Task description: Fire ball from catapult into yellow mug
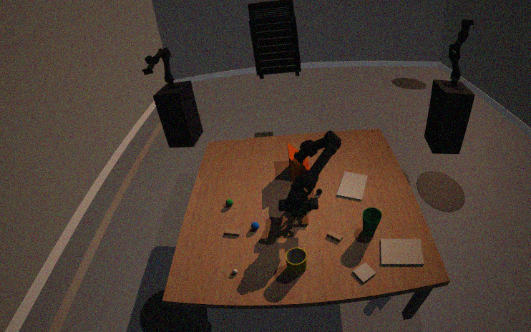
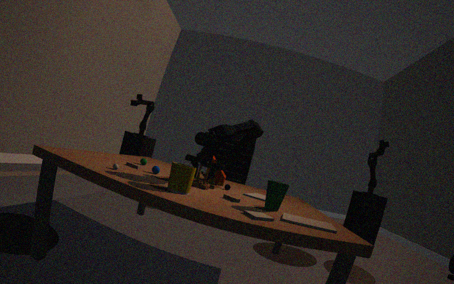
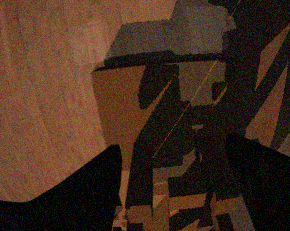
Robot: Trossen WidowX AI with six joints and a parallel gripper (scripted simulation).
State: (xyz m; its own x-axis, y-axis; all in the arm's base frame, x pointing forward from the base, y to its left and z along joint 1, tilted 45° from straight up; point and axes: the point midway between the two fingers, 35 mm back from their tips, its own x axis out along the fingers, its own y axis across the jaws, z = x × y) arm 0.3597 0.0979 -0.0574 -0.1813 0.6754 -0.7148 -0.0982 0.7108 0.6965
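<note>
Right now the dark ball is 20 cm behind my gripper tip, 9 cm to the left of it and 2 cm below it. From my gripper tip the other things lie so: yellow mug 29 cm ahead, 2 cm to the left; small wooden catapult 7 cm behind, 1 cm to the left, 2 cm above; blue ball 6 cm ahead, 21 cm to the right, 1 cm below.
</note>
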